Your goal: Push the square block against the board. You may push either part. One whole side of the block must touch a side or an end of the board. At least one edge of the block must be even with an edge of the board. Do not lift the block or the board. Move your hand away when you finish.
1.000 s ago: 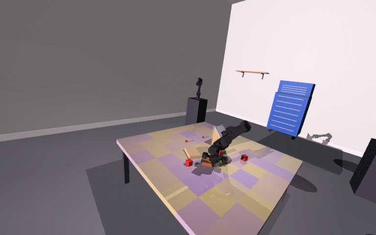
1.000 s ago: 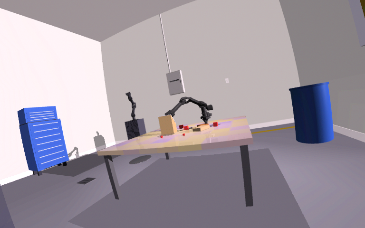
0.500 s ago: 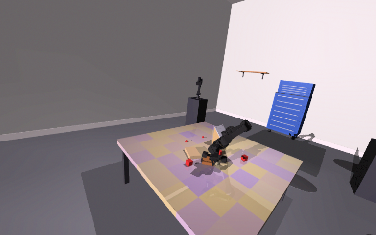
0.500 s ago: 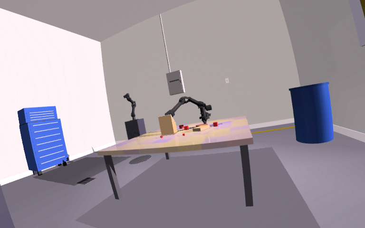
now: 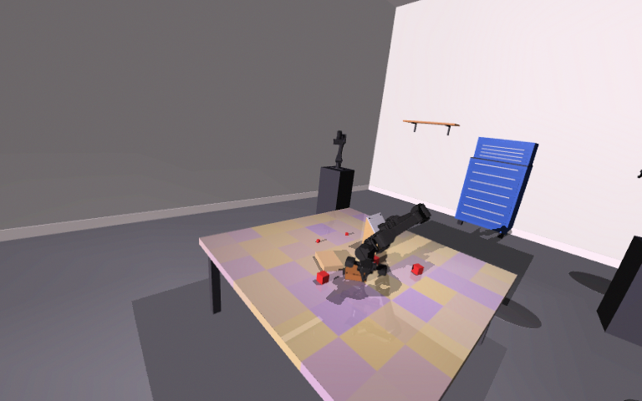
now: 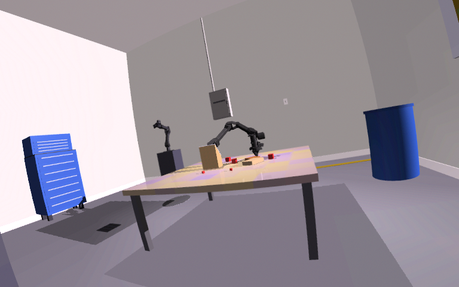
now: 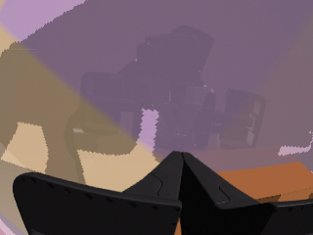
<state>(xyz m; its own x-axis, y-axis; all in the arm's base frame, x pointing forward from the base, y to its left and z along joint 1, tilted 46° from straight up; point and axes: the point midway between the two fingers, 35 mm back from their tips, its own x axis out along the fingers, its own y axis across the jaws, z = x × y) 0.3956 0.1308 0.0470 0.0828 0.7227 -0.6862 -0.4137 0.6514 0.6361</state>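
The orange square block lies 6 cm to the right of my gripper tip and 4 cm behind it. Also, from my gripper tip: light tan board 22 cm to the right, 1 cm behind.
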